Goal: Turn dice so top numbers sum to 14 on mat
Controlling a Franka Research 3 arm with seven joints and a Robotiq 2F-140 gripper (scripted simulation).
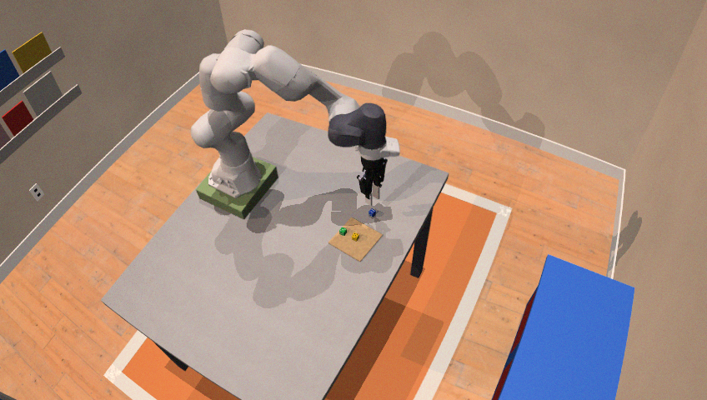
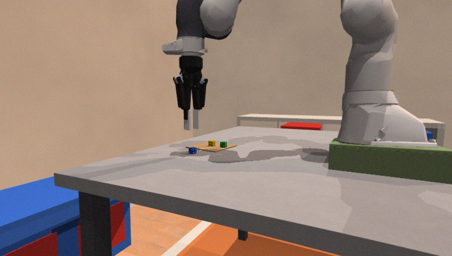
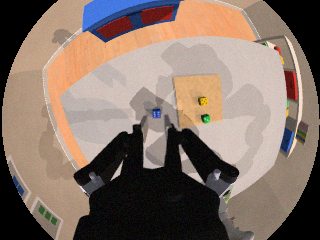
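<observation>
Now: hand 10 cm above the blue die. From my hand the other things lie so: tan mat 13 cm to the right, 11 cm below, 3 cm behind; then yellow die 13 cm to the right, 10 cm below, 3 cm behind; then green die 12 cm to the right, 10 cm below, 8 cm behind.
</observation>
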